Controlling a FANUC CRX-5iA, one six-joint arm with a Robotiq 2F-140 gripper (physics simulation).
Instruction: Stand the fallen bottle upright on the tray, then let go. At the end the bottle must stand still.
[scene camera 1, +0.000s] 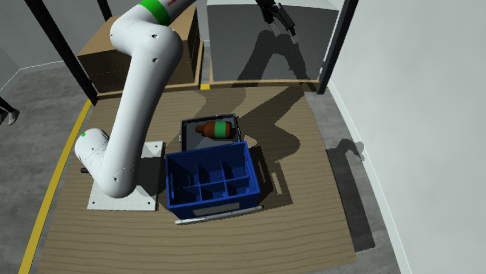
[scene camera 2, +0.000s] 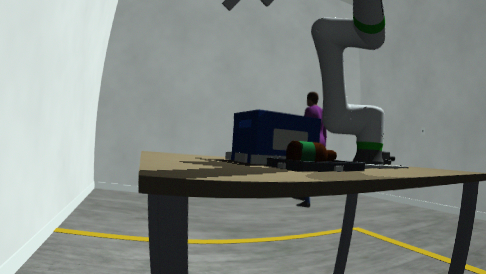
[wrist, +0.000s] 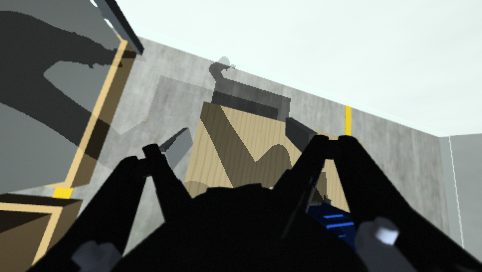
I see my gripper (wrist: 237, 131), a shallow dark tray (scene camera 1: 190, 140), a blue divided crate (scene camera 1: 220, 179) and a brown bottle (scene camera 2: 296, 150).
The shallow dark tray also shows in scene camera 2 (scene camera 2: 304, 166). The blue divided crate also shows in scene camera 2 (scene camera 2: 259, 132) and in the wrist view (wrist: 337, 220). The wrist view misses the brown bottle, which is hidden by my gripper.
